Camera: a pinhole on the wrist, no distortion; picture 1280 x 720 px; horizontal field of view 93.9 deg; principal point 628.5 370.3 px. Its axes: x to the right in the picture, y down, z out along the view. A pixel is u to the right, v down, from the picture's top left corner.
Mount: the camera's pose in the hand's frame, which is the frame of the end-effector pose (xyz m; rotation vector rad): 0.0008 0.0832 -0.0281 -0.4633 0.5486 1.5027
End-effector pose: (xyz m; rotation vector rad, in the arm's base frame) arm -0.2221 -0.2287 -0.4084 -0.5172 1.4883 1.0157
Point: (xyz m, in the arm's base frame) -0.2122 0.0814 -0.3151
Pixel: 424.0 443.9
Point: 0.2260 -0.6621 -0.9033
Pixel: behind the camera
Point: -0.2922 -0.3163 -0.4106
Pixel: behind the camera
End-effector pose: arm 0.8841 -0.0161 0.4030 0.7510 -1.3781 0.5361
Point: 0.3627 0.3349 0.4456
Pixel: 1147.5 483.9
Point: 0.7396 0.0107 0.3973
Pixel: 450.6 564.7
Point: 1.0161 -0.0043 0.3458
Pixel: behind the camera
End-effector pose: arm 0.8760 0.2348 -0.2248 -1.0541 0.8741 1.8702
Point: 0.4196 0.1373 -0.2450
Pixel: 1089.2 116.5
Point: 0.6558 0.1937 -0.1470
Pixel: 821.4 435.1
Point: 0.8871 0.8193 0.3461
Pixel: outside the picture
